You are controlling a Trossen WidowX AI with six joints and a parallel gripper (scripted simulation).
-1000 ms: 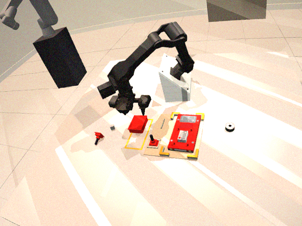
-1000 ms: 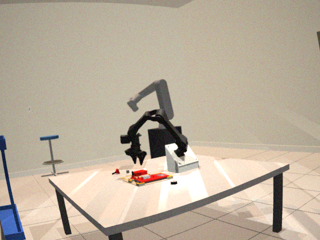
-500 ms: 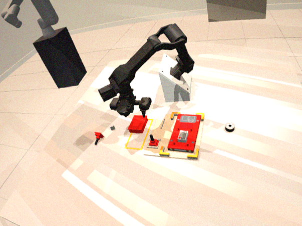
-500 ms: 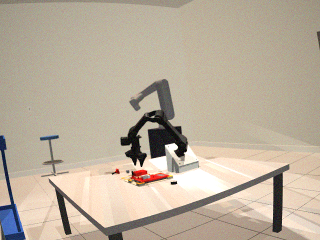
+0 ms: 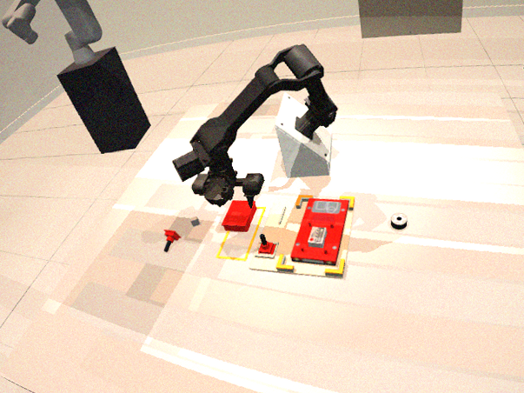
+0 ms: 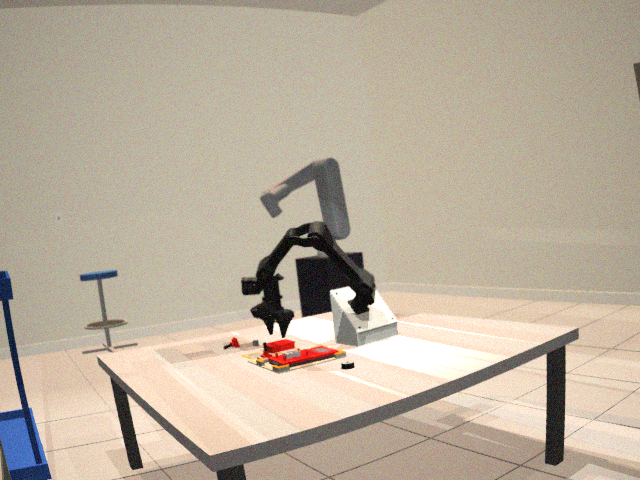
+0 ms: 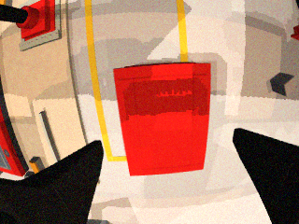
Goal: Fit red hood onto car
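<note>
Right now the red hood is 30 mm below my gripper tip. Also, from my gripper tip: black-and-white wheel (420 mm to the left, 50 mm ahead, 40 mm below); grey engine block (230 mm to the left, 110 mm ahead, 20 mm below).
</note>
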